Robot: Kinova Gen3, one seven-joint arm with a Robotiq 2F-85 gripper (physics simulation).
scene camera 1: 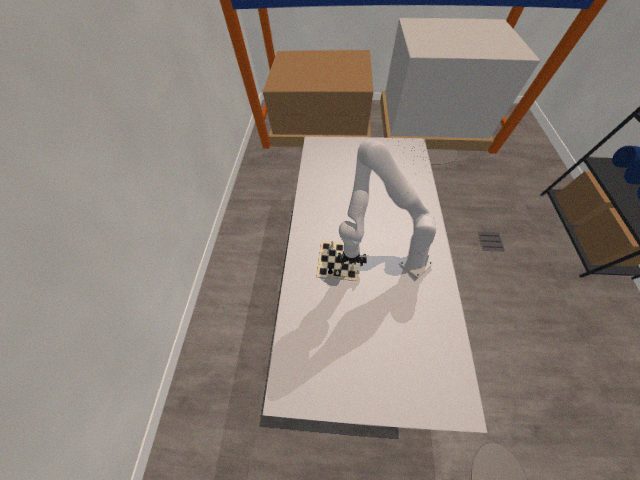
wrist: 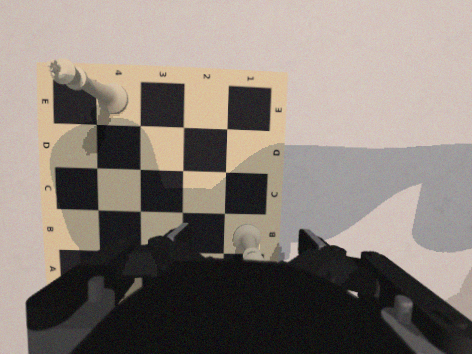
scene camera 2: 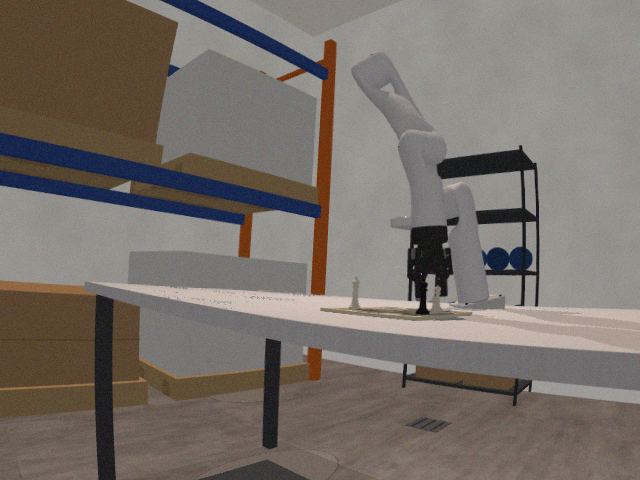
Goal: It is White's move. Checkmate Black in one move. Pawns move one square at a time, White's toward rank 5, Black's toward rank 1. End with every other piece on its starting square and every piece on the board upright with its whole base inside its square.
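Frame: origin at the arm's base, x ahead, y left, z up, level; metres.
Seen in the pictures: gripper, fingertip midpoint: (scene camera 1: 352, 264) (wrist: 244, 238); arm's base at its link origin: (scene camera 1: 416, 261) (scene camera 2: 473, 299).
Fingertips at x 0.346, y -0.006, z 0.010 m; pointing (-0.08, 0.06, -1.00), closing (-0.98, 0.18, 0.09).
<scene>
Pixels of each thing's middle, then the offset from my fingertips to it. Level surfaces: height alone.
- tall white piece with a crowned top, body centre: (wrist: 88, 85) (scene camera 2: 355, 292) (scene camera 1: 332, 243) dy -0.130, dx +0.094, dz +0.007 m
- smaller white piece at the middle of its body: (wrist: 250, 249) (scene camera 2: 437, 298) (scene camera 1: 352, 266) dy +0.010, dx -0.003, dz +0.002 m
- black piece at the middle of its body: (scene camera 2: 423, 296) (scene camera 1: 330, 269) dy +0.023, dx +0.117, dz +0.007 m
- table at its surface level: dz -0.031 m
The board (scene camera 1: 318, 277) (wrist: 45, 165) lies on the table. A tall white piece with a crowned top (scene camera 1: 332, 245) (scene camera 2: 355, 294) (wrist: 112, 97) stands upright on E4. A smaller white piece (scene camera 1: 352, 267) (wrist: 246, 235) is on B1. A black piece (scene camera 1: 330, 270) (scene camera 2: 422, 302) is on A4, with a white piece (scene camera 1: 337, 272) (scene camera 2: 436, 302) beside it on A3; the arm's body hides both in the wrist view. My gripper (scene camera 1: 352, 259) (scene camera 2: 430, 296) (wrist: 244, 238) is open and empty, low over the B1 side. In the wrist view its fingers are left and right of the B1 piece; their exact height is unclear.
The arm's base (scene camera 1: 417, 269) (scene camera 2: 483, 301) stands on the table (scene camera 1: 382, 361) (scene camera 2: 516, 341) to the right of the board. A black shelf rack (scene camera 2: 522, 217), cardboard boxes (scene camera 1: 320, 72) and a large grey box (scene camera 1: 439, 93) stand away from the table.
</scene>
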